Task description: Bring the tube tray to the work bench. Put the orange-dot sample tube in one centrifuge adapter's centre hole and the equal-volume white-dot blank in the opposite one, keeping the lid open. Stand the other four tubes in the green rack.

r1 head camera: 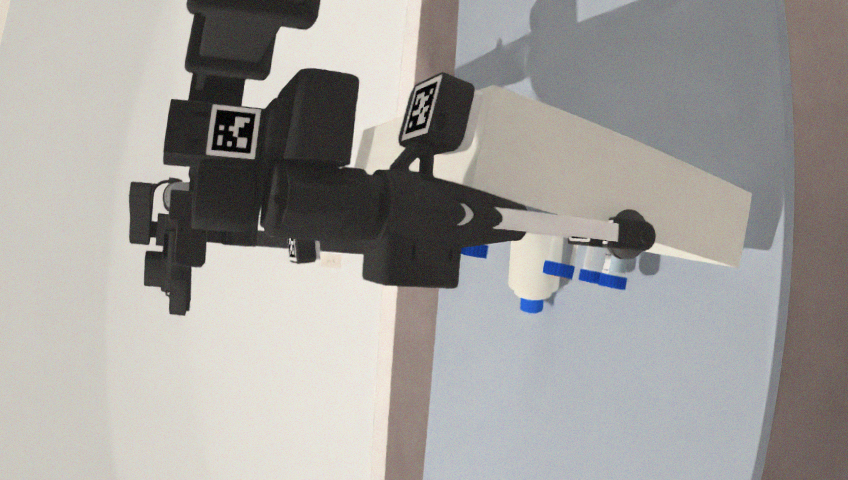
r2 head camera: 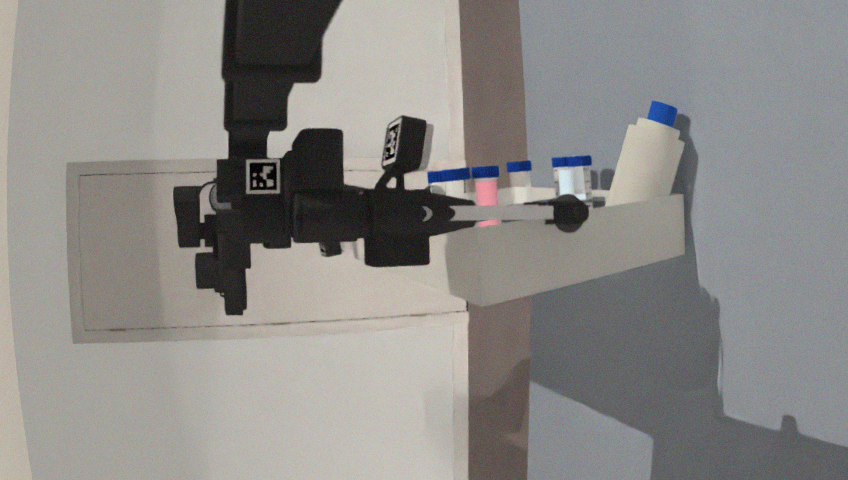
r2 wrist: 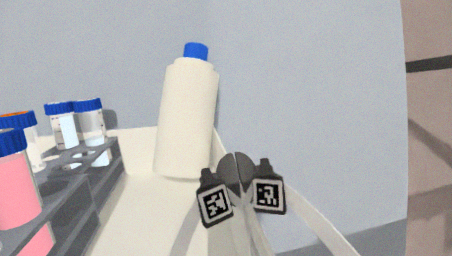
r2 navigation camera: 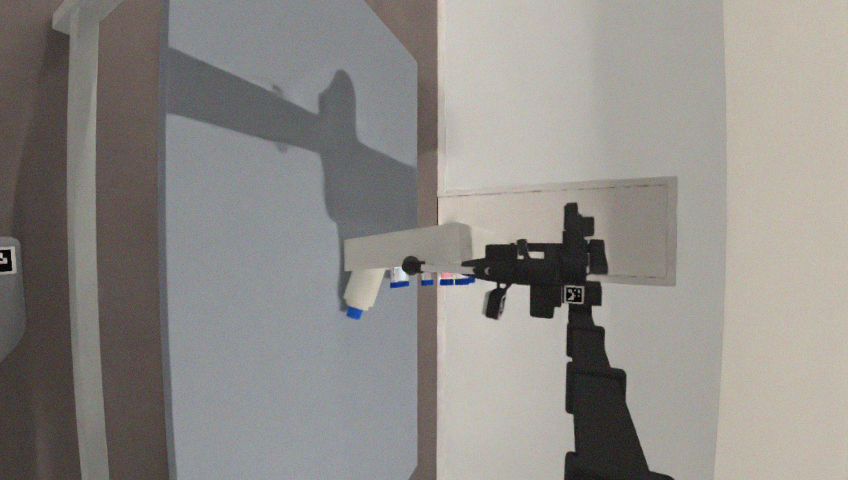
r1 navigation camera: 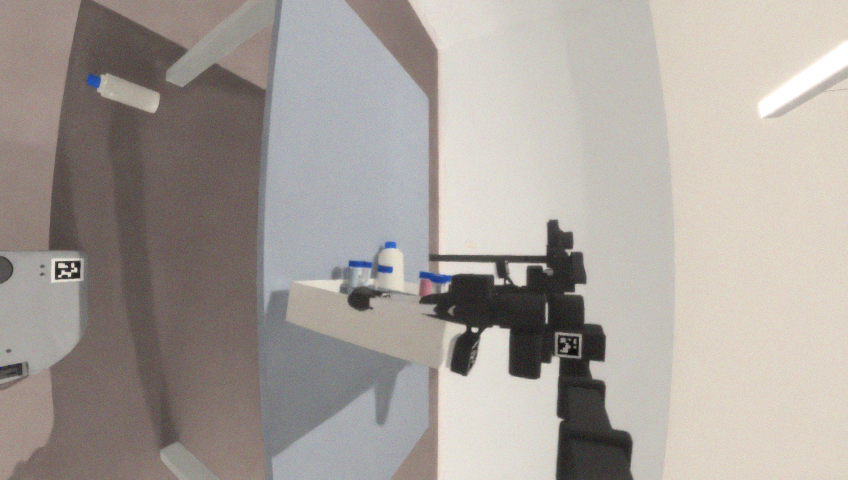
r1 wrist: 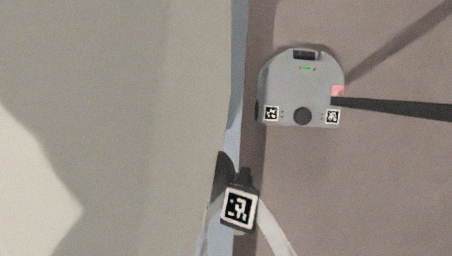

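Observation:
The white tube tray [r1 head camera: 595,172] [r1 navigation camera: 357,321] [r2 head camera: 565,261] [r2 navigation camera: 404,246] [r2 wrist: 142,145] is above the blue-grey table, its shadow set apart below. A dark rack [r2 wrist: 70,190] inside holds blue-capped tubes. The orange-dot tube [r2 wrist: 18,118] stands beyond the pink tube [r2 wrist: 17,190] [r2 head camera: 486,187]; two pale tubes stand farther along. A white bottle [r2 head camera: 645,160] [r2 wrist: 187,115] leans in the tray. The r1 gripper [r1 head camera: 631,233] [r1 navigation camera: 360,298] [r1 wrist: 224,172] is shut on one tray wall, one finger mostly hidden. The r2 gripper [r2 head camera: 571,212] [r2 navigation camera: 410,265] [r2 wrist: 236,172] is shut on another stretch of wall.
The blue-grey table [r1 head camera: 517,386] [r1 navigation camera: 333,148] [r2 navigation camera: 267,356] lies below the tray. A robot base [r1 navigation camera: 41,321] [r1 wrist: 300,87] stands on the floor. Another white bottle [r1 navigation camera: 127,93] lies on the floor near a table leg. The green rack and centrifuge do not show.

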